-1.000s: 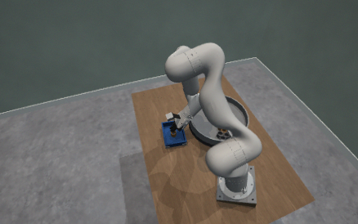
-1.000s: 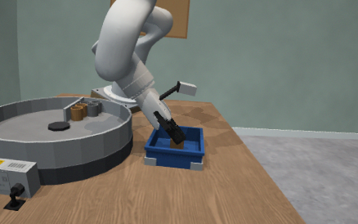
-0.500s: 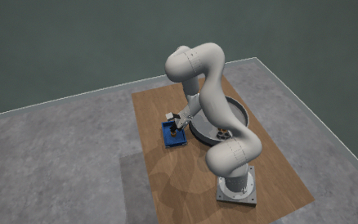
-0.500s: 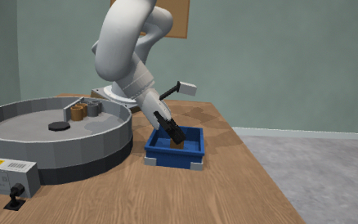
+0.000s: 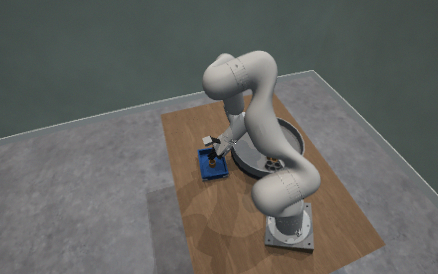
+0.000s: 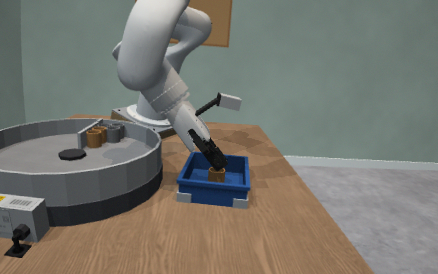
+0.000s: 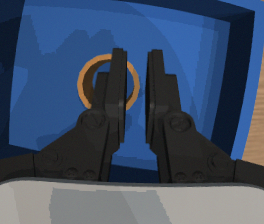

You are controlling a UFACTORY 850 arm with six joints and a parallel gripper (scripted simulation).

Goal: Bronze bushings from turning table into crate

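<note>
My gripper is now 50 mm above the blue crate and 20 mm past it. Round my hand: turning table 330 mm to the right, 60 mm behind, 20 mm below.
</note>
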